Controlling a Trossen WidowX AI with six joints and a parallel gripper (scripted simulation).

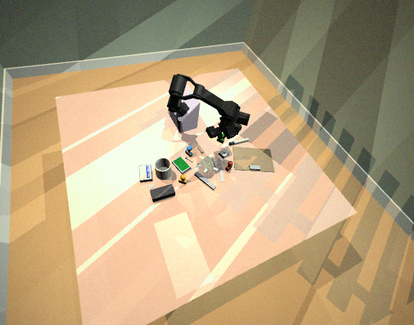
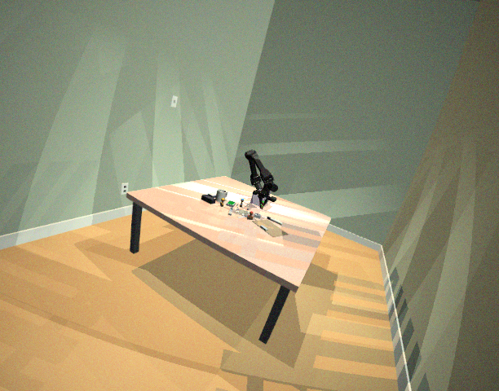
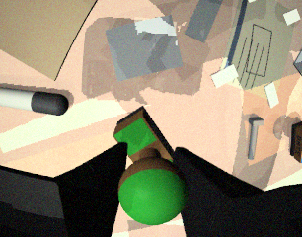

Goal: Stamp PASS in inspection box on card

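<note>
The green ink pad is 1 cm ahead of my gripper tip, 25 cm to the right of it and 8 cm below it. From my gripper tip the other things lie so: marker 1 cm ahead, 12 cm to the left, 7 cm below; grey square plate 5 cm ahead, 6 cm below; green stamp right at my gripper tip.
</note>
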